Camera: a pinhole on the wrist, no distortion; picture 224 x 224 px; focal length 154.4 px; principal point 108.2 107.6 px. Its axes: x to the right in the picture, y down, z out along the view. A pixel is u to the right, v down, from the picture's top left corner.
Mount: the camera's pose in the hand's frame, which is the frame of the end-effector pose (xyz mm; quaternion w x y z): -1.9 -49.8 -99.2 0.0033 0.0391 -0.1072 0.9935
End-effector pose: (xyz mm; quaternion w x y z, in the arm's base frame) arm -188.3 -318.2 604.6 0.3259 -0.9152 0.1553 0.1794
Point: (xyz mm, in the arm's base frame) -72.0 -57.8 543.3
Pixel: 76.9 151.2
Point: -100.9 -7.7 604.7
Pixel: 105.9 179.2
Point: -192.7 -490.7 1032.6
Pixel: behind the camera
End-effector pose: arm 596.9 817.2 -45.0 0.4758 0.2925 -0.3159 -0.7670
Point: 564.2 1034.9 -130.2
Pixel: outside the picture
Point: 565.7 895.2 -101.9
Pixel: 192.9 130.8
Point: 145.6 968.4 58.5
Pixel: 114.9 122.0
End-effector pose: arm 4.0 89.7 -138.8 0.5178 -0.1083 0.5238 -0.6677
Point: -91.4 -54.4 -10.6
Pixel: 36.1 168.7
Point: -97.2 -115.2 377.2
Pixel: outside the picture
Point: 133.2 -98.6 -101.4
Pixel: 78.5 32.2
